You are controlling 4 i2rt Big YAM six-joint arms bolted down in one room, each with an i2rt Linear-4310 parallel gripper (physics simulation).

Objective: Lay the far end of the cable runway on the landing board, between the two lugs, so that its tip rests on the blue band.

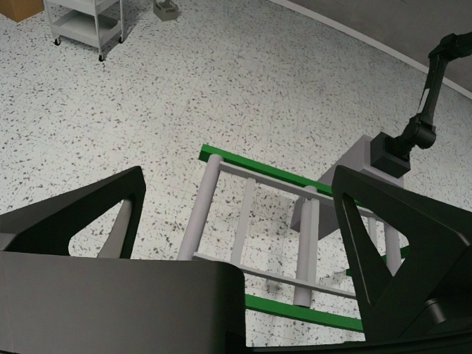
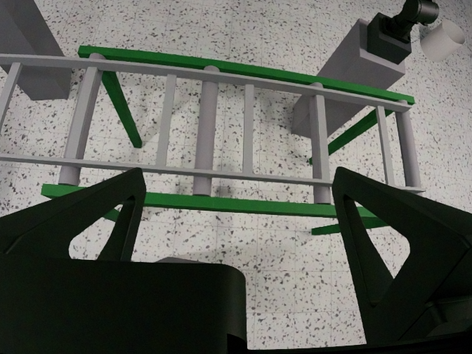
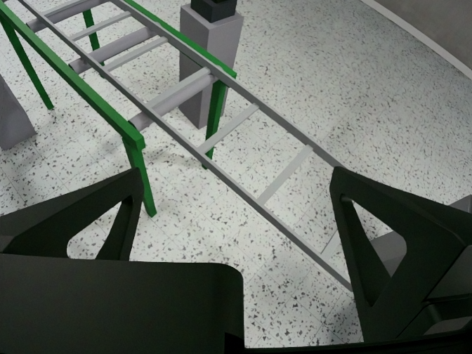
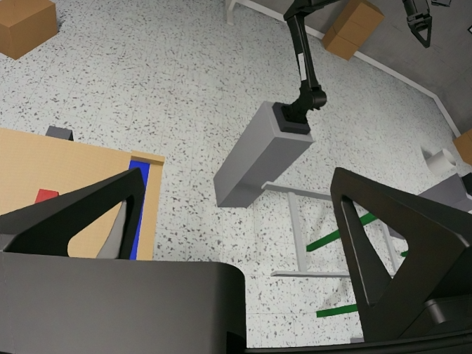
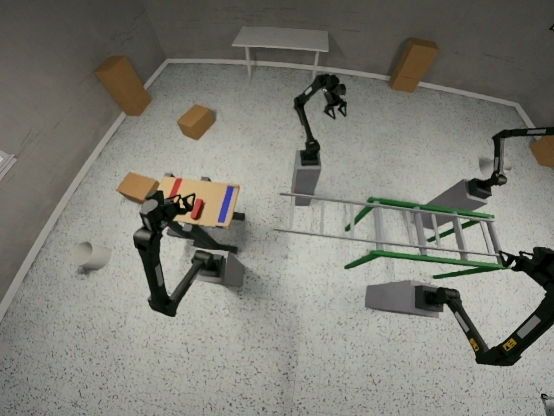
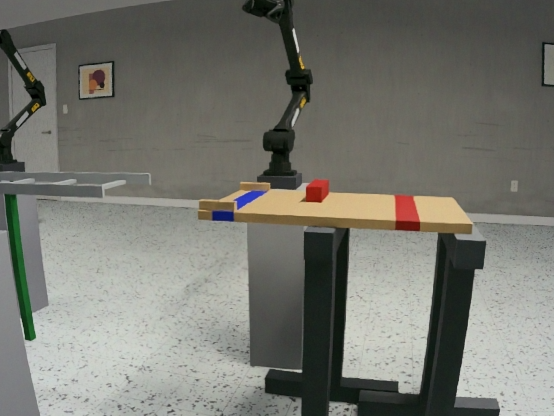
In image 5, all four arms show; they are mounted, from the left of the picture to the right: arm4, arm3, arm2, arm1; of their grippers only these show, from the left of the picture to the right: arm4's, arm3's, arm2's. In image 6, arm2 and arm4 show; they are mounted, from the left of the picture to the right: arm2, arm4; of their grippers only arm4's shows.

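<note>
The grey cable runway [image 1: 243,220] [image 2: 248,130] [image 3: 286,175] [image 4: 296,230] [image 5: 310,234] [image 6: 50,189] lies on the rollers of a green stand [image 5: 430,258]. Its far end juts out, apart from the landing board [image 4: 75,165] [image 5: 207,192] [image 6: 360,207]. The board has a blue band [image 4: 142,166] [image 5: 226,205] [image 6: 250,198] between two wooden lugs, near lug [image 6: 218,205] and far lug [image 6: 255,186]. Arm1's gripper [image 1: 239,172], arm2's [image 2: 239,172], arm3's [image 3: 237,172] [image 5: 336,114] and arm4's [image 4: 237,172] are open and empty. Arm4's hangs over the board.
A red block [image 4: 47,195] [image 5: 197,209] [image 6: 316,191] stands on the board. A red stripe [image 6: 407,212] crosses it. Grey pedestals [image 5: 305,182] [image 5: 395,297] stand beside the runway. Cartons [image 5: 196,121] [image 5: 137,187], a white table [image 5: 280,39] and a white bin [image 5: 93,255] stand farther off.
</note>
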